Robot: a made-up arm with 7 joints.
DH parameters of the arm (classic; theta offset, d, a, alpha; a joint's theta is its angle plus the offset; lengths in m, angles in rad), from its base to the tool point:
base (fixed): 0 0 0 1.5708
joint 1: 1.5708 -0.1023 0 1.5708
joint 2: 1.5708 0 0 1.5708
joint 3: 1.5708 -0.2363 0 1.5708
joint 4: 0 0 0 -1.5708
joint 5: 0 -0.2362 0 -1.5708
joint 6: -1.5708 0 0 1.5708
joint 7: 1.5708 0 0 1.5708
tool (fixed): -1.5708 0 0 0
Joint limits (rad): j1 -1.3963..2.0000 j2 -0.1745..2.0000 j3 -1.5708..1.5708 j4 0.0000..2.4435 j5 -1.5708..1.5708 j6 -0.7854..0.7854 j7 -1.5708..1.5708
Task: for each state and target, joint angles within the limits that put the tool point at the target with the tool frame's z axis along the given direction. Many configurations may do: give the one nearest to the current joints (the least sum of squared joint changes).
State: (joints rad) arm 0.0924 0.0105 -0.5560 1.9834 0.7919 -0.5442 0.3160
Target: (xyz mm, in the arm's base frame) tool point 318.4 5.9 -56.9 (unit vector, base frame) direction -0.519 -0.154 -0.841
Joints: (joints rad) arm 0.6181 -0.1255 -0.2865 1.5504 0.9068 -0.5733 0.1091
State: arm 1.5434 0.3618 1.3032 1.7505 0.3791 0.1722 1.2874
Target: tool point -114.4 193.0 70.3 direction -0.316 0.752 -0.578
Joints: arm 1.5750 1.2909 1.0870 2.4415 0.6582 0.0601 1.1961
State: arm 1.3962 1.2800 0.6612 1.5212 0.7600 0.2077 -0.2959
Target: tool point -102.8 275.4 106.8 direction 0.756 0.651 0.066
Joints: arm 1.5878 1.1091 0.9959 2.1350 0.5680 -0.7260 0.1179
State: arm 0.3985 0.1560 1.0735 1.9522 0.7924 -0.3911 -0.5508
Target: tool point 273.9 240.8 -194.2 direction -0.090 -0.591 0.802
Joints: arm 0.5442 -0.1745 0.9569 1.3880 0.9266 -0.4282 -1.0008
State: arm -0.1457 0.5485 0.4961 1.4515 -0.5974 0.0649 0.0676
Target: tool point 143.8 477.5 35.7 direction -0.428 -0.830 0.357
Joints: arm -0.0503 1.2620 0.8294 1.0953 -0.6322 0.4768 0.7790
